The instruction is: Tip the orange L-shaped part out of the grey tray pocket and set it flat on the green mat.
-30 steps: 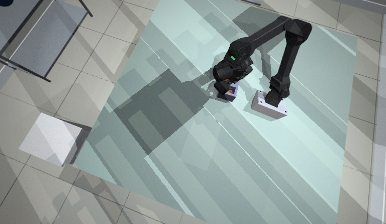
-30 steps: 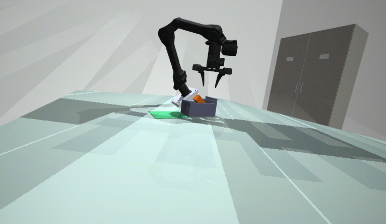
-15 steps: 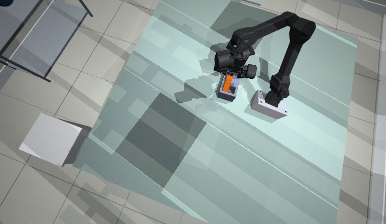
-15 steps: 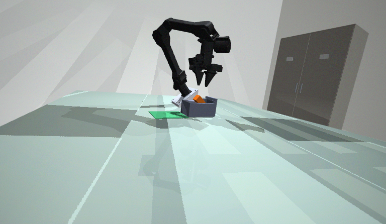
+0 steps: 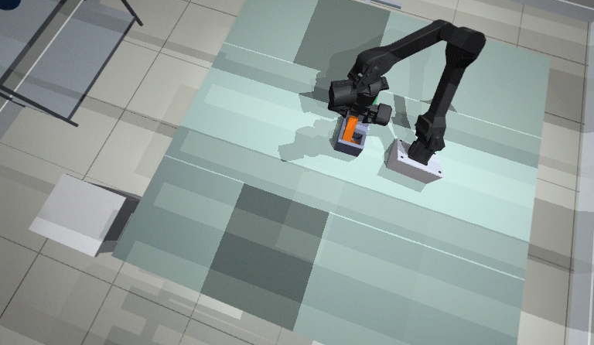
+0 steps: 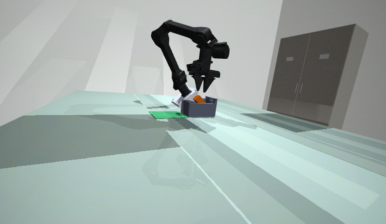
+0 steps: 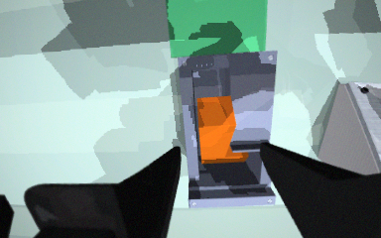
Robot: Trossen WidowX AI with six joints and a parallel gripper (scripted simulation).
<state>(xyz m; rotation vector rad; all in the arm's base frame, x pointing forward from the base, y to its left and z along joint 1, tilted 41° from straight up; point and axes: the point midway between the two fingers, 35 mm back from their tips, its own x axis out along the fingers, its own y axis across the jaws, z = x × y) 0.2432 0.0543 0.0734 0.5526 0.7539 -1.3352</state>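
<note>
Right now the orange L-shaped part is 2 cm behind my gripper tip, 3 cm to the left of it and 8 cm below it. From my gripper tip the other things lie so: green mat (1 cm ahead, 15 cm to the right, 13 cm below).
</note>
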